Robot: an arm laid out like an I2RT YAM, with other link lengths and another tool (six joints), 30 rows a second.
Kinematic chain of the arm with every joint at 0, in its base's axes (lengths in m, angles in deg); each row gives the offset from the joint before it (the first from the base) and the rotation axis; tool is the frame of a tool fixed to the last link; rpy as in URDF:
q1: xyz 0 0 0.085 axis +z
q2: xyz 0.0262 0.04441 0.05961 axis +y
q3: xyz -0.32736 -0.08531 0 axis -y
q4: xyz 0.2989 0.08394 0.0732 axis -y
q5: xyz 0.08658 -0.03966 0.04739 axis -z
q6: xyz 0.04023 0 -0.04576 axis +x
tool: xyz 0.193 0.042 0.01 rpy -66.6 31.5 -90
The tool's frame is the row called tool.
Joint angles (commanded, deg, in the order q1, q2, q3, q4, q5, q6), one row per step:
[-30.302 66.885 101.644 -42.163 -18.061 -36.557]
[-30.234 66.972 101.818 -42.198 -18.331 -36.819]
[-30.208 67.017 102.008 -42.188 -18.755 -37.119]
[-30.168 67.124 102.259 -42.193 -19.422 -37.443]
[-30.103 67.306 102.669 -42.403 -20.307 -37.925]
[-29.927 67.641 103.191 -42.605 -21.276 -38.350]
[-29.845 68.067 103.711 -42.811 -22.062 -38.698]
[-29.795 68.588 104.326 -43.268 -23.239 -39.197]
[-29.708 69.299 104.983 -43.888 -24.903 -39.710]
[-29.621 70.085 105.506 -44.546 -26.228 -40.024]
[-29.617 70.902 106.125 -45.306 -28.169 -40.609]
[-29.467 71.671 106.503 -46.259 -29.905 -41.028]
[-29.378 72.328 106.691 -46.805 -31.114 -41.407]
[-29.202 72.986 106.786 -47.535 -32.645 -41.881]
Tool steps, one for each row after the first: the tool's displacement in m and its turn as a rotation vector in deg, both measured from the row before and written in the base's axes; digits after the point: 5 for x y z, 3 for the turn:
[0.00027 0.00144 0.00065 -0.251 -0.009 0.368]
[-0.00011 0.00195 0.00130 -0.323 -0.101 0.483]
[0.00020 0.00289 0.00139 -0.314 -0.101 0.740]
[0.00014 0.00394 0.00118 -0.386 0.014 0.999]
[0.00107 0.00460 0.00127 -0.306 0.020 1.186]
[0.00155 0.00283 0.00066 -0.202 0.097 0.902]
[0.00161 0.00404 -0.00037 -0.181 0.300 1.276]
[0.00255 0.00564 -0.00184 0.026 0.521 1.799]
[0.00335 0.00381 -0.00352 0.319 0.722 1.440]
[0.00262 0.00573 -0.00325 0.177 0.694 2.005]
[0.00267 0.00596 -0.00562 0.531 1.010 1.924]
[0.00282 0.00337 -0.00469 0.344 0.751 1.339]
[0.00244 0.00528 -0.00601 0.471 0.931 1.758]

